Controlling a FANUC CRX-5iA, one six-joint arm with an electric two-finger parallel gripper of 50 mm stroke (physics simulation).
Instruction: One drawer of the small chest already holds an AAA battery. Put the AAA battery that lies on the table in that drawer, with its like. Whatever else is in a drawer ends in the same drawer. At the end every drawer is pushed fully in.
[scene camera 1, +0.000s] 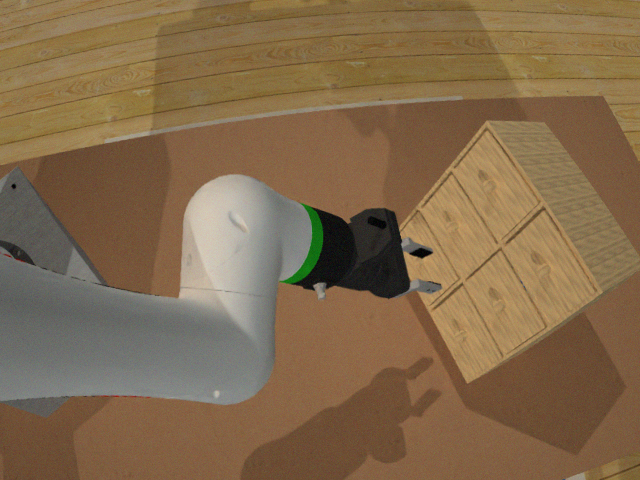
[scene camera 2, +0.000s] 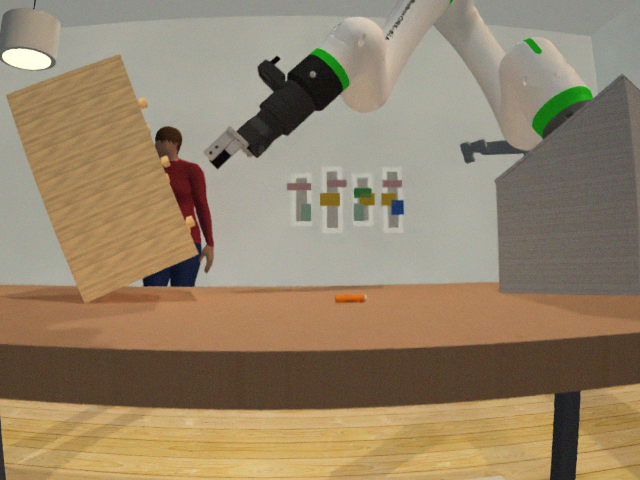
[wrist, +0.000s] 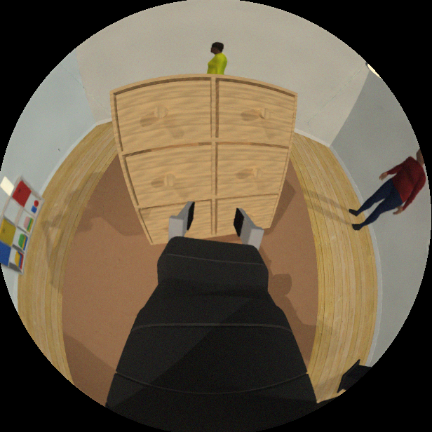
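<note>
The light wooden chest (scene camera 1: 578, 206) (scene camera 2: 103, 180) (wrist: 214, 120) is tipped steeply backward, away from the arm. In scene camera 2 its rear bottom edge meets the table and its front bottom edge is raised. Its knobbed drawer fronts, in two columns of three, look flush with the frame; the drawers' contents are hidden. The orange AAA battery (scene camera 2: 350, 298) lies on its side on the table, between the chest and the robot's pedestal; it does not show in scene camera 1. My gripper (scene camera 1: 431, 269) (scene camera 2: 211, 157) (wrist: 214, 213) is open and empty, high above the table in front of the chest, apart from it in scene camera 2.
The brown table (scene camera 1: 320, 341) (scene camera 2: 310, 330) carries the grey pedestal (scene camera 1: 51, 232) (scene camera 2: 568, 217) on the side opposite the chest. A person in red (scene camera 2: 180, 196) (wrist: 407, 177) stands beyond the table. A person in yellow (wrist: 217, 64) shows above the chest in the wrist view.
</note>
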